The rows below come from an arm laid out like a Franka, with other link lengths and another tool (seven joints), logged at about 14 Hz.
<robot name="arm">
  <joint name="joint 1" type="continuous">
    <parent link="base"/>
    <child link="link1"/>
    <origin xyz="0 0 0.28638"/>
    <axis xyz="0 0 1"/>
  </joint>
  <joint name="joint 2" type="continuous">
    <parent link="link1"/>
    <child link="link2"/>
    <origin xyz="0 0 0"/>
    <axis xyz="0 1 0"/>
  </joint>
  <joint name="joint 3" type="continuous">
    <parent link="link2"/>
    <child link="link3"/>
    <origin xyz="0 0 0.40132"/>
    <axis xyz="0 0 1"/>
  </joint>
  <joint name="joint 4" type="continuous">
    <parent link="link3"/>
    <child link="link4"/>
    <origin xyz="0.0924 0 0"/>
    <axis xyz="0 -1 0"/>
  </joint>
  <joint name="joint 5" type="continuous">
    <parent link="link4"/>
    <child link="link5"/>
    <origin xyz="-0.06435 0 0.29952"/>
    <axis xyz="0 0 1"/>
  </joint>
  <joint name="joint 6" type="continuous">
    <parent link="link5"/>
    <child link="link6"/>
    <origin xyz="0 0 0"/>
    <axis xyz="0 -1 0"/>
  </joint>
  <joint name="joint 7" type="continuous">
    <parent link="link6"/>
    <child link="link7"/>
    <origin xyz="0.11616 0 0"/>
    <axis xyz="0 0 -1"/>
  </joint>
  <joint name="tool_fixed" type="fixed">
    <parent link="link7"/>
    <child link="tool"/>
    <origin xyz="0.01 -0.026 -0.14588" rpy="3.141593 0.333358 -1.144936"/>
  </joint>
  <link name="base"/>
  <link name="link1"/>
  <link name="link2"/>
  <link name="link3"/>
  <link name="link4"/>
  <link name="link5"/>
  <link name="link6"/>
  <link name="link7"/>
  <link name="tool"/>
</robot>
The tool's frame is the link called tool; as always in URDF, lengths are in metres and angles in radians. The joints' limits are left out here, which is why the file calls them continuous.
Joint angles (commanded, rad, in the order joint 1, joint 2, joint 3, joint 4, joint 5, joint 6, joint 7), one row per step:
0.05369 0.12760 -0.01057 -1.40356 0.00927 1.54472 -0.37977
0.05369 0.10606 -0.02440 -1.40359 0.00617 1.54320 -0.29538
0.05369 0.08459 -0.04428 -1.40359 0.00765 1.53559 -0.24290
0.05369 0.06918 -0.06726 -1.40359 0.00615 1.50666 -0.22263
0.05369 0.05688 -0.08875 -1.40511 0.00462 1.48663 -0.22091
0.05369 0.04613 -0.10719 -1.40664 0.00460 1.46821 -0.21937
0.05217 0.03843 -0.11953 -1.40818 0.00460 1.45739 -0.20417
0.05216 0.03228 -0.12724 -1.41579 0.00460 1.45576 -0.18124
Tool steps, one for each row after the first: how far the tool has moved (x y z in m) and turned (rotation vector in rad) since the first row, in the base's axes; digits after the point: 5 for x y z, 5 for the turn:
-0.00892 -0.00977 0.01215 -0.00163 -0.01959 -0.09825
-0.01857 -0.02135 0.02315 0.00104 -0.03306 -0.17038
-0.02892 -0.03424 0.02776 -0.00239 -0.01975 -0.21357
-0.03690 -0.04586 0.03117 -0.00525 -0.01071 -0.23686
-0.04424 -0.05551 0.03384 -0.00594 -0.00150 -0.25681
-0.04969 -0.06293 0.03583 -0.00573 0.00328 -0.28585
-0.05346 -0.06727 0.03563 -0.00520 0.00653 -0.31652

